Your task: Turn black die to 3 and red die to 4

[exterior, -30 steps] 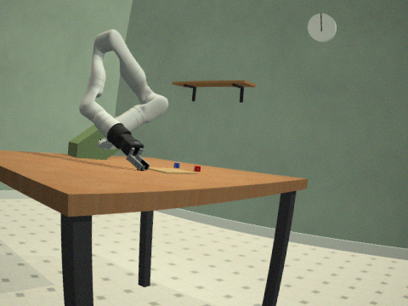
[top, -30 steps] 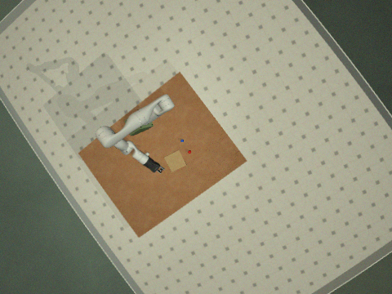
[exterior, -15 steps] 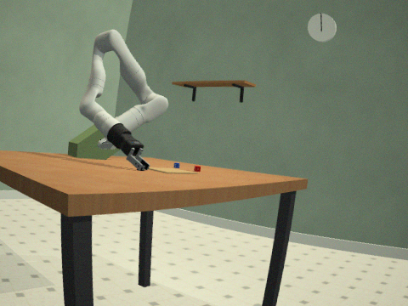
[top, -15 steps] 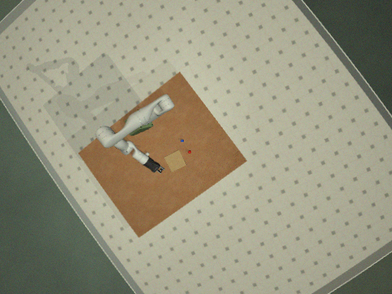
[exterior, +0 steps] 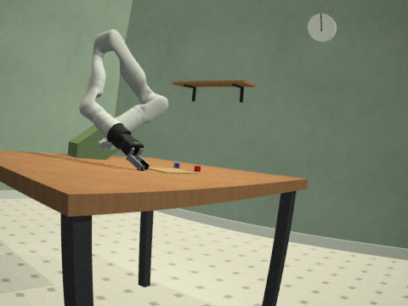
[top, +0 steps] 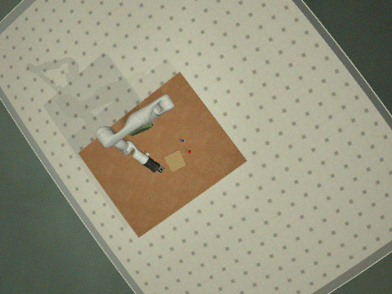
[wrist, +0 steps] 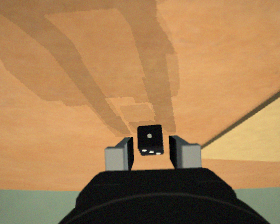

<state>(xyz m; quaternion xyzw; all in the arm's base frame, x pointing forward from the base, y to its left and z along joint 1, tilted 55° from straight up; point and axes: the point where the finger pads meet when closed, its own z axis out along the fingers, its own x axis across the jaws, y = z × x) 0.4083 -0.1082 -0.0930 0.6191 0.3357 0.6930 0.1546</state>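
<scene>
Now: the black die 1 cm below my hand. From my hand the other things lie so: tan mat 14 cm to the left, 2 cm below; then blue die 28 cm to the left, 10 cm behind, 1 cm below; then red die 28 cm to the left, 1 cm below, 1 cm ahead.
</scene>
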